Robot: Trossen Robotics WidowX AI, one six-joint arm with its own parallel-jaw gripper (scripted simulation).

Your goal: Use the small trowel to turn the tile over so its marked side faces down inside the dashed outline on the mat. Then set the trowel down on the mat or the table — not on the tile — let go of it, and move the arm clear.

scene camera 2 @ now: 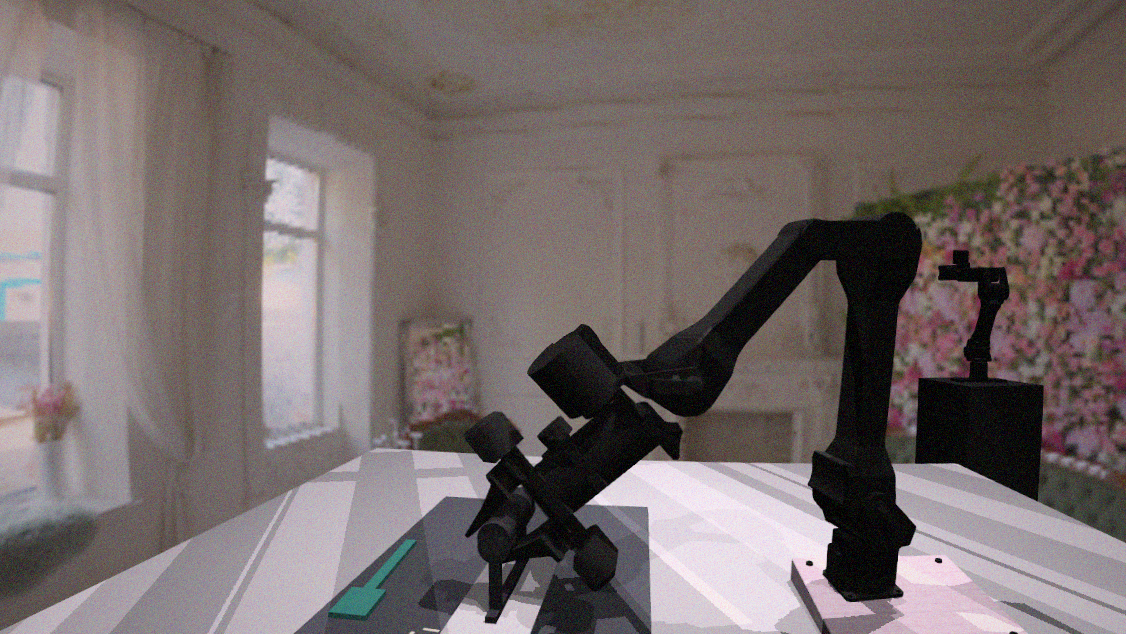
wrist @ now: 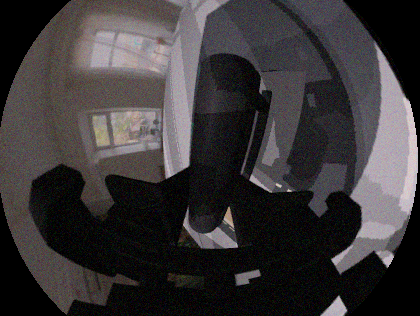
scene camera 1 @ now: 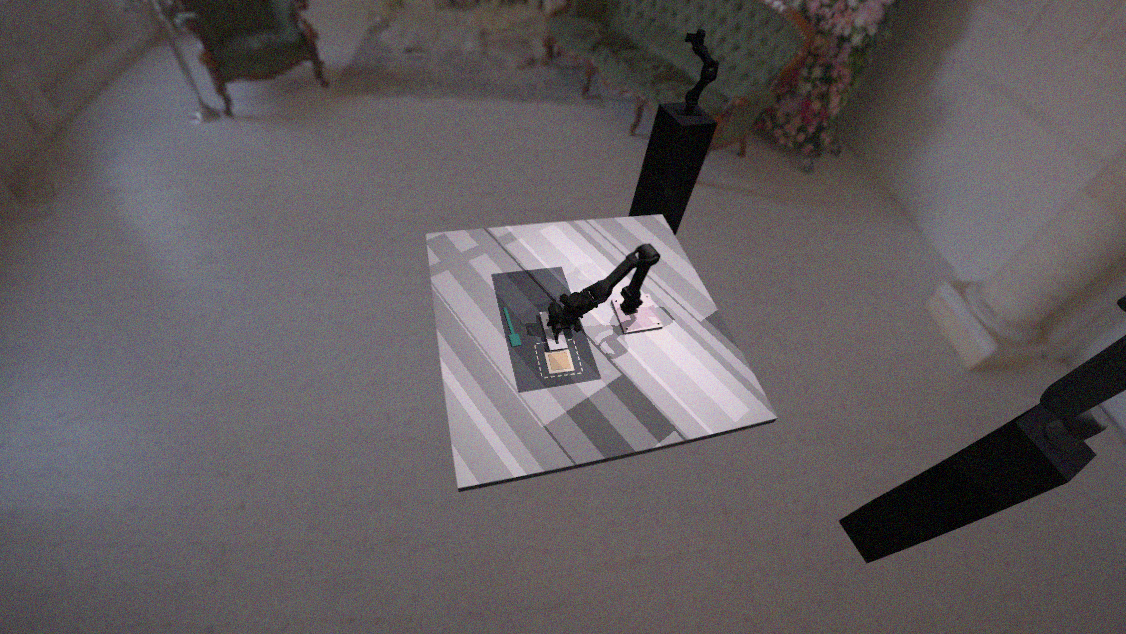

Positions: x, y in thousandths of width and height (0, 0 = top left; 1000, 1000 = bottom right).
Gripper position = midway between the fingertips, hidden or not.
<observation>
my gripper: scene camera 2 425, 867; wrist 501, 536; scene camera 1 488, 517
</observation>
